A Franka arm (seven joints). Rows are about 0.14 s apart.
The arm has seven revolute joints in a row. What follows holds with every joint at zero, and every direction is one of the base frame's.
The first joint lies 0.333 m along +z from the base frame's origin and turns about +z.
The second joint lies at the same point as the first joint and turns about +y.
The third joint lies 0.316 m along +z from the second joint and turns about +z.
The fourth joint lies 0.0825 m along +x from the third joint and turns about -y.
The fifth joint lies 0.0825 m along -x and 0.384 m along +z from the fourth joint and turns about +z.
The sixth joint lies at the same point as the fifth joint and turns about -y.
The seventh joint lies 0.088 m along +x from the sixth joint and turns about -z.
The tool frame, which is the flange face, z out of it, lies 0.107 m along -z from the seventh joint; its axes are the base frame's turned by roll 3.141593, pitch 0 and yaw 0 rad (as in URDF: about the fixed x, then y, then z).
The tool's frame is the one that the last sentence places.
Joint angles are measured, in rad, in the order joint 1, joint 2, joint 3, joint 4, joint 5, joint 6, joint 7. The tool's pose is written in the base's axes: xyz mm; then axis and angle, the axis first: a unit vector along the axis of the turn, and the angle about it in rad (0 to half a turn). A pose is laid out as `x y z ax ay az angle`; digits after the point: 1 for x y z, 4 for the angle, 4 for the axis.
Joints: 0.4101, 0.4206, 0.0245, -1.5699, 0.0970, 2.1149, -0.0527
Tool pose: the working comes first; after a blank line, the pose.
Where each joint sits with the arm in this pose, in the base's axes (m; each line is computed from the numbers above, not from the rounded line before):
joint 1: 0.0000 0.0000 0.3330
joint 2: 0.0000 0.0000 0.3330
joint 3: 0.1183 0.0514 0.6215
joint 4: 0.1866 0.0833 0.5878
joint 5: 0.5351 0.2451 0.5067
joint 6: 0.5351 0.2451 0.5067
joint 7: 0.6162 0.2776 0.5174
the tool: 0.6243 0.2922 0.4117

624.3 292.2 411.7 -0.9746 -0.2177 -0.0520 3.0239
